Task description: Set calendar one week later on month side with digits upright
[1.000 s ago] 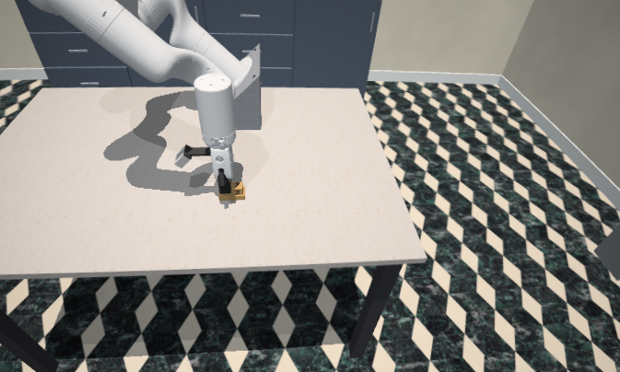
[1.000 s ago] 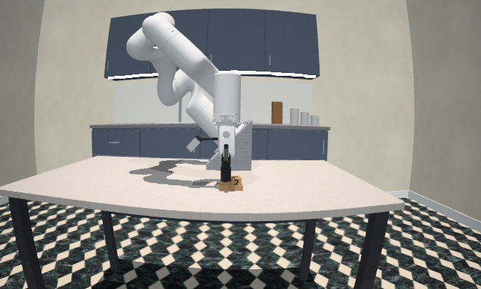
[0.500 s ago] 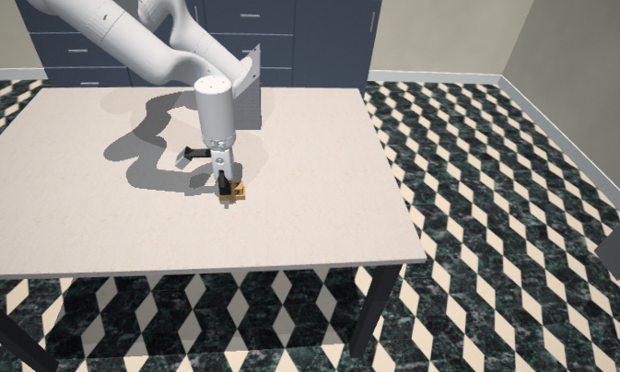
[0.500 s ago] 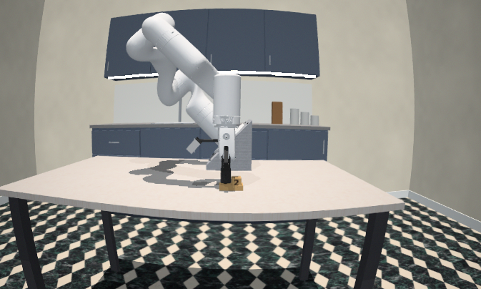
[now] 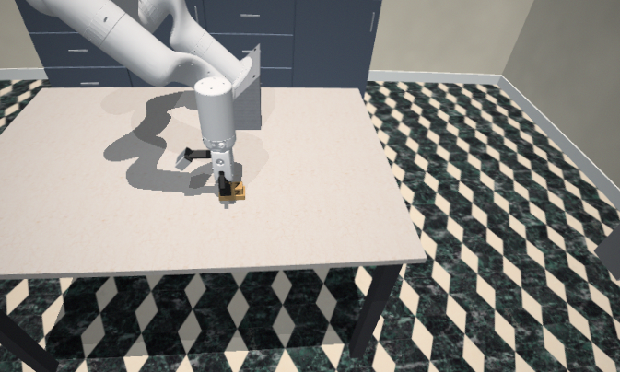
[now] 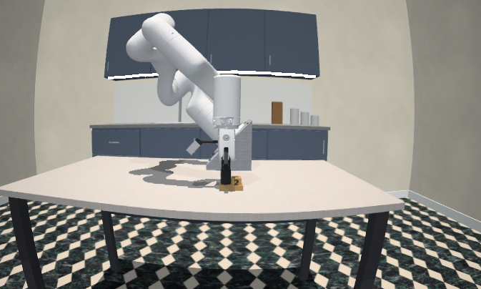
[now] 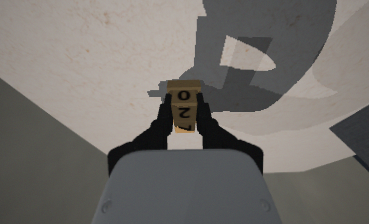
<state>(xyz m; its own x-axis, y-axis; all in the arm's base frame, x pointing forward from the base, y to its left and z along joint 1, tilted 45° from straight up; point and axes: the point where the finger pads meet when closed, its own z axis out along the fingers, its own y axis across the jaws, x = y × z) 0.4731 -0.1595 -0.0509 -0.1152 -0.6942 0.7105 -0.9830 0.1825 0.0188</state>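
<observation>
The wooden tray is 3 cm below my hand and 2 cm to the left of it.
</observation>
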